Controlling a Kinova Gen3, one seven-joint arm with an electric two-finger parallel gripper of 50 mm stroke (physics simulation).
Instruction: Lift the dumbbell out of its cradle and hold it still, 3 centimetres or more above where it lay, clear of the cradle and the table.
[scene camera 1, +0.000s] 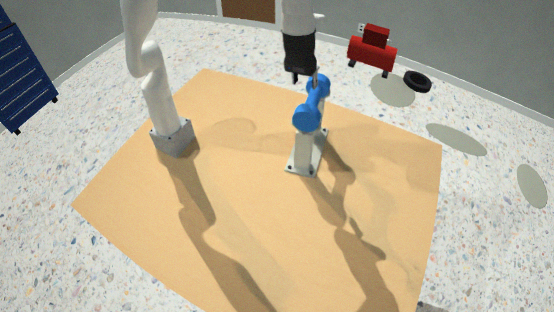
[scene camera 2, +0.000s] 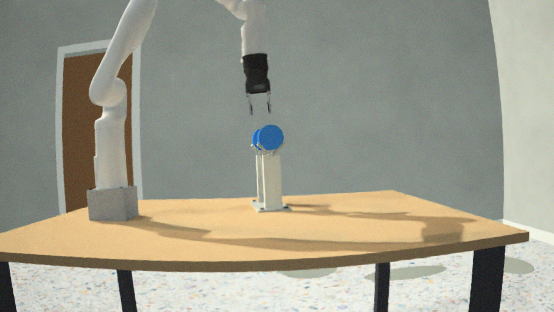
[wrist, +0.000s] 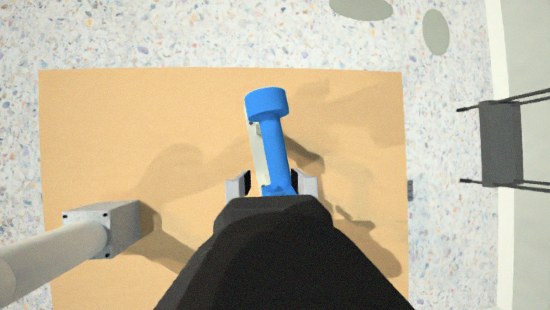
Labels:
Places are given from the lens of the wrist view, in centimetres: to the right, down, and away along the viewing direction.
gripper (wrist: 271, 177): 0, 3, 18
blue dumbbell (wrist: 267, 105): -1, -8, 22

